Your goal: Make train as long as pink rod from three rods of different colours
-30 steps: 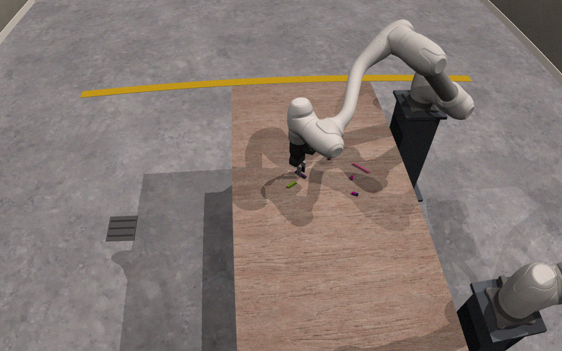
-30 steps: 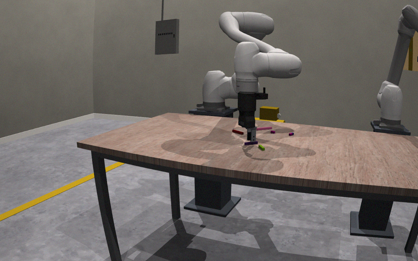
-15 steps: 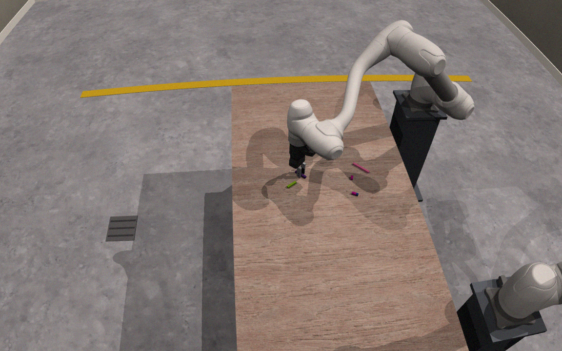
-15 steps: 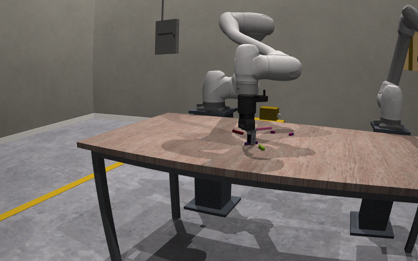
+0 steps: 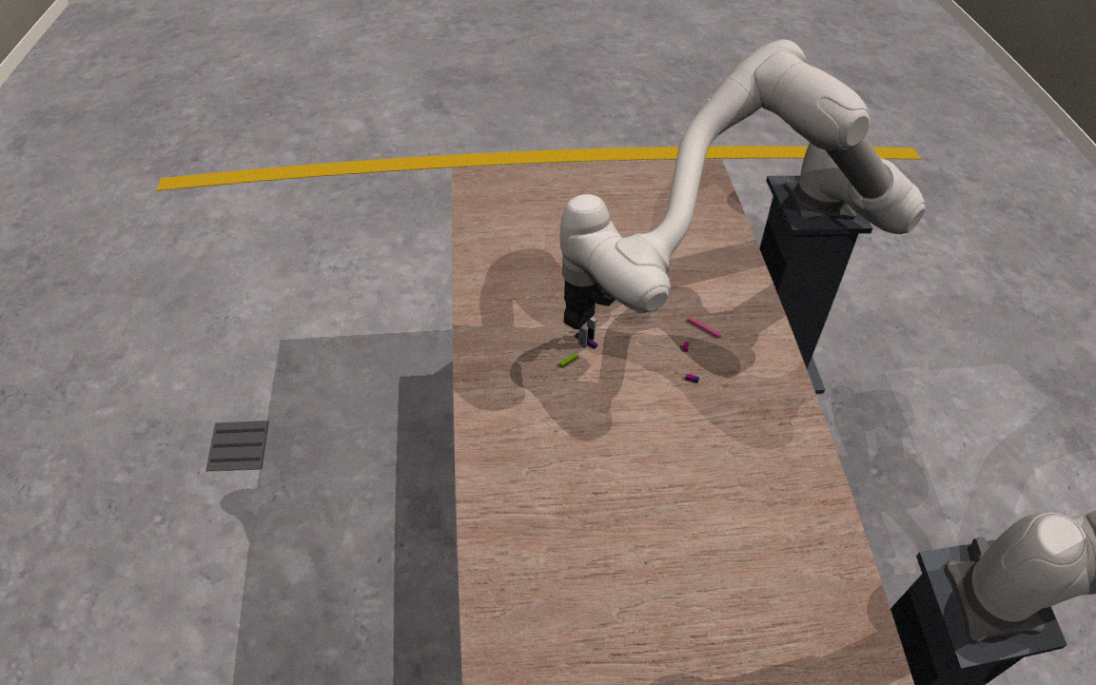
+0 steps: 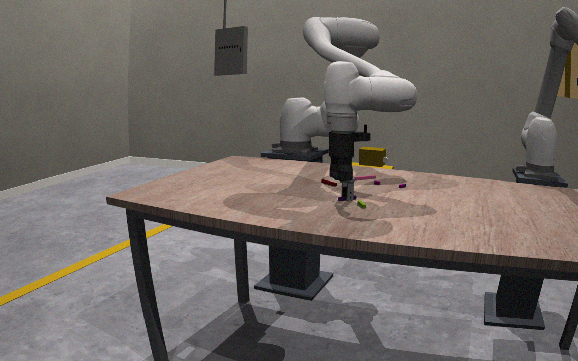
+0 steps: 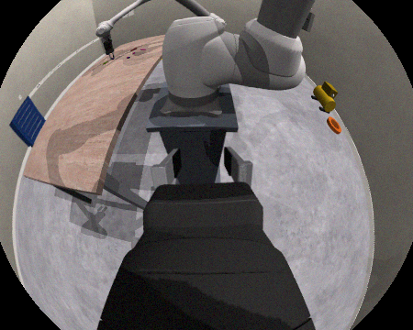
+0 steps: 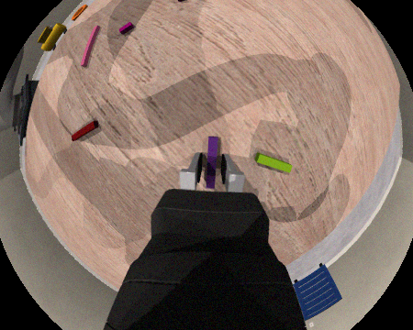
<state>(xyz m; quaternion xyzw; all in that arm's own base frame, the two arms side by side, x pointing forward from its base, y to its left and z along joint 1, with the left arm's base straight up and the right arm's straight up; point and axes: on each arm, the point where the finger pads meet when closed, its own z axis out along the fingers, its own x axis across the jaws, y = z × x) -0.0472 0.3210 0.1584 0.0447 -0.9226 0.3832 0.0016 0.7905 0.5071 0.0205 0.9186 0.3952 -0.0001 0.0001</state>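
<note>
My right hand is 2 cm above the purple rod. The rest, counted from my right hand: red rod 16 cm behind, 12 cm to the right, 2 cm below; blue rod 25 cm behind, 14 cm to the left, 2 cm below; lime rod 5 cm ahead, 6 cm to the left, 2 cm below.
</note>
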